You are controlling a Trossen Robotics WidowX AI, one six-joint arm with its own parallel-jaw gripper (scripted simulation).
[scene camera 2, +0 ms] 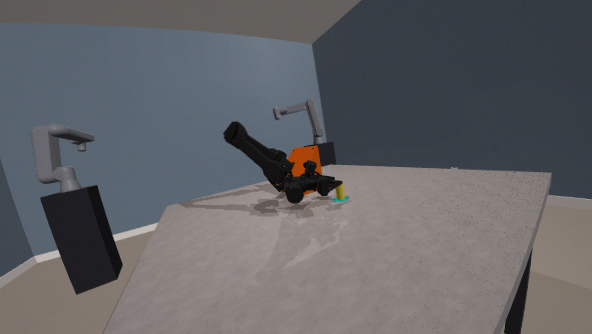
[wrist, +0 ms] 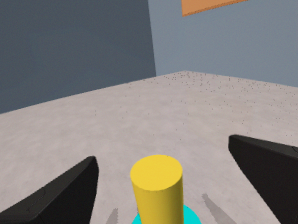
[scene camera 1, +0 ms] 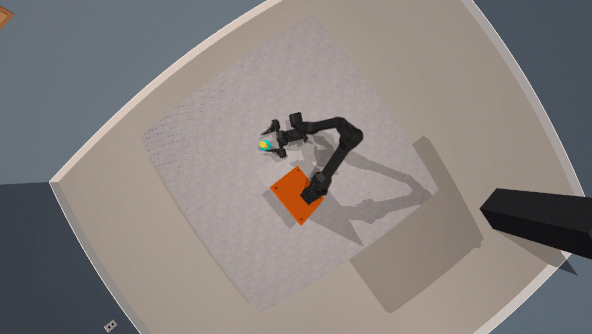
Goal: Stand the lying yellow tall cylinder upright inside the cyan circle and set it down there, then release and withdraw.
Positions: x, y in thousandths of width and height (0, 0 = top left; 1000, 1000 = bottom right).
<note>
My gripper (scene camera 2: 572, 540) is open and holds nothing.
My gripper is seen too in the wrist view (wrist: 552, 685).
</note>
